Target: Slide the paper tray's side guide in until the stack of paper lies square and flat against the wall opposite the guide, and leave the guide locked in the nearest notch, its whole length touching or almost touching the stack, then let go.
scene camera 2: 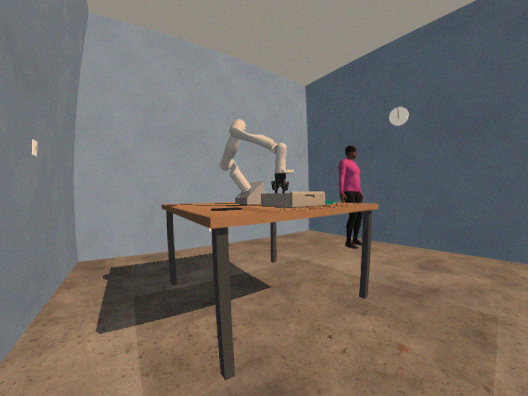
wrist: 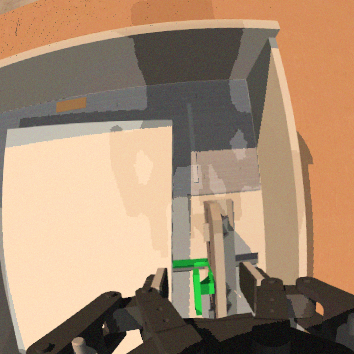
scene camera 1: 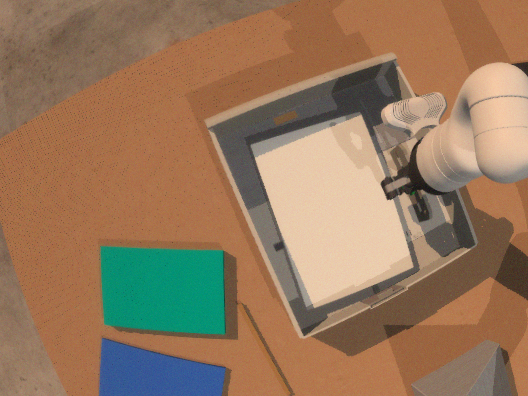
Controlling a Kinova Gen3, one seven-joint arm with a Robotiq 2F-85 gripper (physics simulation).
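Observation:
The paper stack lies flat in the grey tray. In scene view 1 it looks slightly turned, and the gap to the wall opposite the guide widens toward the far end. The side guide is an upright beige plate right of the stack in the wrist view, with a strip of tray floor between them. A green part is on its stack side. My gripper is open, its fingers on either side of the guide. The guide's near end is hidden.
A green block, a blue block and a thin pencil-like stick lie beside the tray. A grey wedge-like object is at lower right. The tray's walls surround the fingers. A person stands beyond the table.

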